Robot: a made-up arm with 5 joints.
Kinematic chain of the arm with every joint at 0, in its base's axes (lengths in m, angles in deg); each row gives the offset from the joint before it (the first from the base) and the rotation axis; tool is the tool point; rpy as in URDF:
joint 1: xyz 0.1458 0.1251 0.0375 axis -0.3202 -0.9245 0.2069
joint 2: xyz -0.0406 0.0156 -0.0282 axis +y
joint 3: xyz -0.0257 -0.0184 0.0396 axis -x
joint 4: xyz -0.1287 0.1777 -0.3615 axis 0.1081 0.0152 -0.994
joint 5: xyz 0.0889 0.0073 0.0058 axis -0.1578 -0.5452 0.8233
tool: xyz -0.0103 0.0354 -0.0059 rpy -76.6 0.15 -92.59
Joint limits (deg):
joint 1: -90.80..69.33
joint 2: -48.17..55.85
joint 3: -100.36..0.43
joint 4: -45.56..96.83
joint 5: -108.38..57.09
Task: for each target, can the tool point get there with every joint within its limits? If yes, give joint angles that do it. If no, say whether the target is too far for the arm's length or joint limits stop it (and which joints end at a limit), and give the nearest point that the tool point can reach.
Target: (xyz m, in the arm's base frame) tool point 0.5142 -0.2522 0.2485
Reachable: no: joint limits stop it (at a limit: joint 1, joint 3, joint 4) | nearest point 0.5861 0.1892 0.2442 | short by 0.447 m
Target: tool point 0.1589 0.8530 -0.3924
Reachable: no: too far | nearest point 0.1301 0.5245 -0.2239 | short by 0.370 m
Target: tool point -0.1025 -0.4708 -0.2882
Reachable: no: too far | nearest point 0.0633 -0.0019 -0.3556 | short by 0.502 m
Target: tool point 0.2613 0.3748 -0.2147
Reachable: yes | joints 22.62 -31.07 -23.57 33.36 -71.53
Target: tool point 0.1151 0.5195 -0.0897
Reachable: yes | joints -37.99 -38.56 -25.89 -2.18 -27.01
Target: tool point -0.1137 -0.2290 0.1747
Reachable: no: joint limits stop it (at a limit: joint 2, joint 3, joint 4) | nearest point -0.2300 0.2241 0.1890 | short by 0.468 m
